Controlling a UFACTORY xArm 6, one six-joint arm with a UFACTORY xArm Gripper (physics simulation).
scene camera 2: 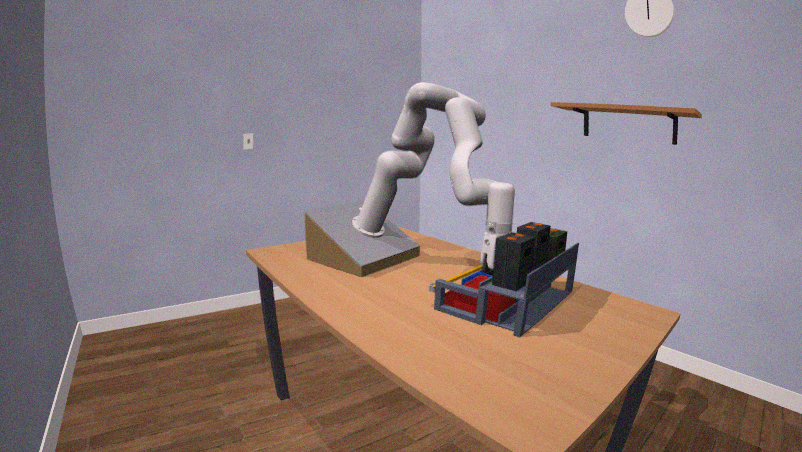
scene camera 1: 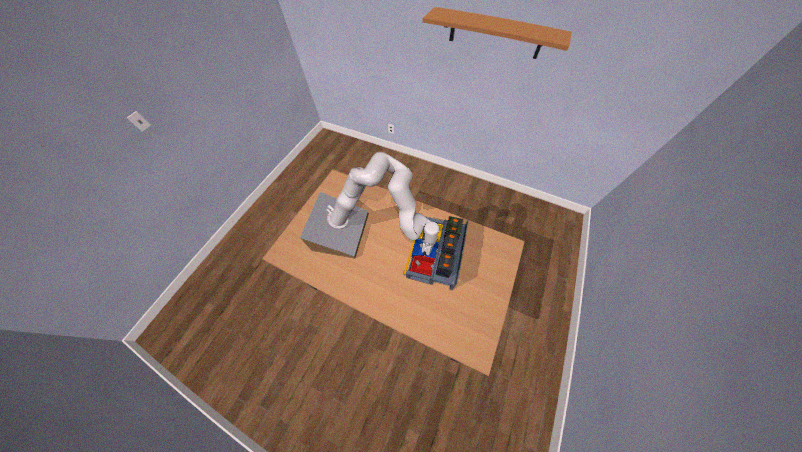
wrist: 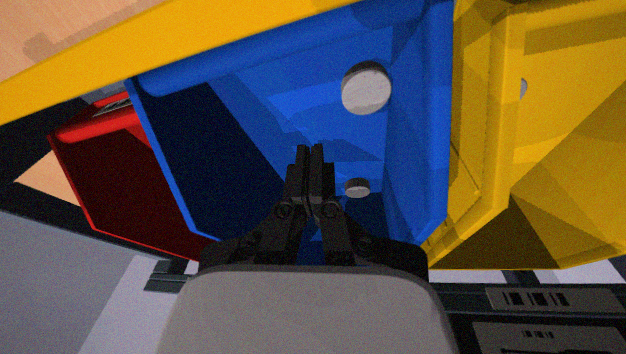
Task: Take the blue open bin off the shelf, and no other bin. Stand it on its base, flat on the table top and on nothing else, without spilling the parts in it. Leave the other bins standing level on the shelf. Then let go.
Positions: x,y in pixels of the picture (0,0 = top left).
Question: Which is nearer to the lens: the yellow bin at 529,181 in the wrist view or the yellow bar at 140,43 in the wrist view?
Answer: The yellow bar.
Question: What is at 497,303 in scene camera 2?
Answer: A red bin.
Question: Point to a blue open bin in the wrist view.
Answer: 224,124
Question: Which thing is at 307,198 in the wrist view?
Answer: My gripper.
